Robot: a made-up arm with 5 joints. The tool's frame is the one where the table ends. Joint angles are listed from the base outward.
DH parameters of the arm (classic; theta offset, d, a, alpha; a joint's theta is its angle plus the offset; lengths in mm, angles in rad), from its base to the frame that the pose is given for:
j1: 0 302 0 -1.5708
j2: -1.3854 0 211.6 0
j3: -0.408 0 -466.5 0
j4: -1.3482 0 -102 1.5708
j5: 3.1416 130 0 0
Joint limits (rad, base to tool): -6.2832..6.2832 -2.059..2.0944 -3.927..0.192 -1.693..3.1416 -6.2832..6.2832
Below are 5 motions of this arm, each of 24 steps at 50 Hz.
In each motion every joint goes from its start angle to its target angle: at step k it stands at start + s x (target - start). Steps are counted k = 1, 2, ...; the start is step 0. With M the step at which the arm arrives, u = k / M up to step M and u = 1 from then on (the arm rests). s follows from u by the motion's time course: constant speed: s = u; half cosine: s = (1 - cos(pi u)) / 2; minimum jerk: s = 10 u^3 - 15 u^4 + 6 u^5.
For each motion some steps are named. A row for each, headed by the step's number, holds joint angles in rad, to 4 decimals.
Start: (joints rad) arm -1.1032 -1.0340 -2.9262 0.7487 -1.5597
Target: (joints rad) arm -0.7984 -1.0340 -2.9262 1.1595 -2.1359
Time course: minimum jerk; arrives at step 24
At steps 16, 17, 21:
16: -0.8624 -1.0340 -2.9262 1.0733 -2.0150
17: -0.8448 -1.0340 -2.9262 1.0970 -2.0482
21: -0.8033 -1.0340 -2.9262 1.1529 -2.1267

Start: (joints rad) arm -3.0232 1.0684 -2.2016 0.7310 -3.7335
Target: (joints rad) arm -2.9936 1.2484 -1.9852 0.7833 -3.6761
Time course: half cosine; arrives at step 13
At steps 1, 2, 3, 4, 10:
1: -3.0228 1.0710 -2.1985 0.7318 -3.7327
2: -3.0215 1.0787 -2.1892 0.7340 -3.7302
3: -3.0195 1.0910 -2.1744 0.7376 -3.7263
4: -3.0168 1.1073 -2.1549 0.7423 -3.7211
10: -2.9973 1.2258 -2.0124 0.7767 -3.6833

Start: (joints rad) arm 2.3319 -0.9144 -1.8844 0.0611 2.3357
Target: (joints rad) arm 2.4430 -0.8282 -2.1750 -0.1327 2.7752
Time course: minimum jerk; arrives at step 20
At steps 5, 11, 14, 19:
5: 2.3434 -0.9055 -1.9145 0.0410 2.3812
11: 2.3978 -0.8633 -2.0568 -0.0538 2.5964
14: 2.4249 -0.8423 -2.1276 -0.1011 2.7035
19: 2.4429 -0.8283 -2.1747 -0.1325 2.7747

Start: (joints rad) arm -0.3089 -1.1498 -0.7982 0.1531 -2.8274
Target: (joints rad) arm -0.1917 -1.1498 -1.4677 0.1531 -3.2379
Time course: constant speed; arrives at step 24
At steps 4, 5, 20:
4: -0.2894 -1.1498 -0.9098 0.1531 -2.8958
5: -0.2845 -1.1498 -0.9377 0.1531 -2.9129
20: -0.2112 -1.1498 -1.3561 0.1531 -3.1695

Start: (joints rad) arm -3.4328 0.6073 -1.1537 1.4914 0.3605
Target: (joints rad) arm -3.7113 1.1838 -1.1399 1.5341 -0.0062
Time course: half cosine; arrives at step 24
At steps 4, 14, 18, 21, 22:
4: -3.4515 0.6459 -1.1528 1.4943 0.3359
14: -3.6081 0.9702 -1.1450 1.5183 0.1297
18: -3.6705 1.0994 -1.1419 1.5278 0.0475
21: -3.7007 1.1619 -1.1404 1.5325 0.0078
22: -3.7066 1.1740 -1.1401 1.5334 0.0000

